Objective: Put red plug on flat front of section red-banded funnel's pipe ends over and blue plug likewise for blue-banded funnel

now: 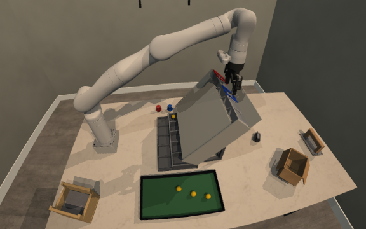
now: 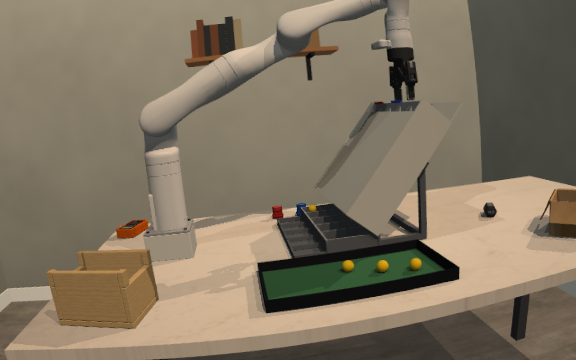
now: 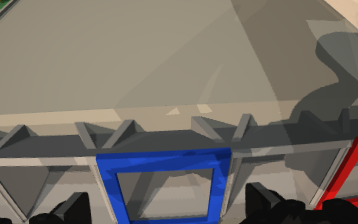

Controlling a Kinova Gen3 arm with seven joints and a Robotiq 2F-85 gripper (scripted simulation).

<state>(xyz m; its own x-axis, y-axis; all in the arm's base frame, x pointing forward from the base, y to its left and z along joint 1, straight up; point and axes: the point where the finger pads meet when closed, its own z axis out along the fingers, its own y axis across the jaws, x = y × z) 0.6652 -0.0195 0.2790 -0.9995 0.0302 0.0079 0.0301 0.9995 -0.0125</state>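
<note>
Right now my hand is 340 mm above the green marble tray, 320 mm to the left of it and 280 mm past it. Also, from my hand: black object: 340 mm below, 240 mm ahead, 60 mm to the right; cardboard box: 340 mm ahead, 320 mm to the right, 310 mm below; grey slanted cover: 140 mm below, 140 mm behind.
</note>
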